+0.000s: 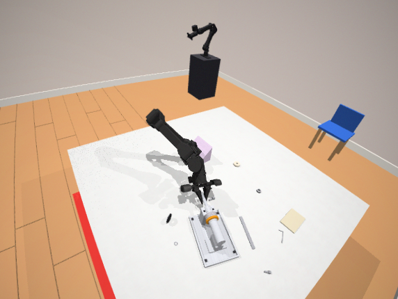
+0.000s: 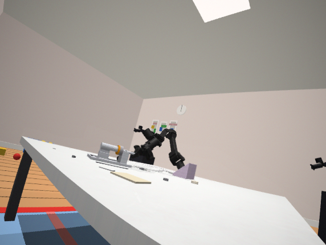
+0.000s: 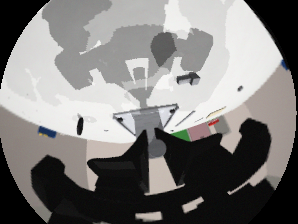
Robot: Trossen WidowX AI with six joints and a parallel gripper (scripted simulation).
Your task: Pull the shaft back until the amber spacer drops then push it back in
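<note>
Now: the steel shaft 40 mm ahead of my gripper tip, 10 mm to the right of it and 20 mm above it. The rest, counted from my gripper tip: grey bar: 200 mm ahead, 100 mm to the left, 50 mm below; black piece: 40 mm behind, 160 mm to the right, 30 mm below; amber spacer: 100 mm ahead, 30 mm to the right, 20 mm above.
</note>
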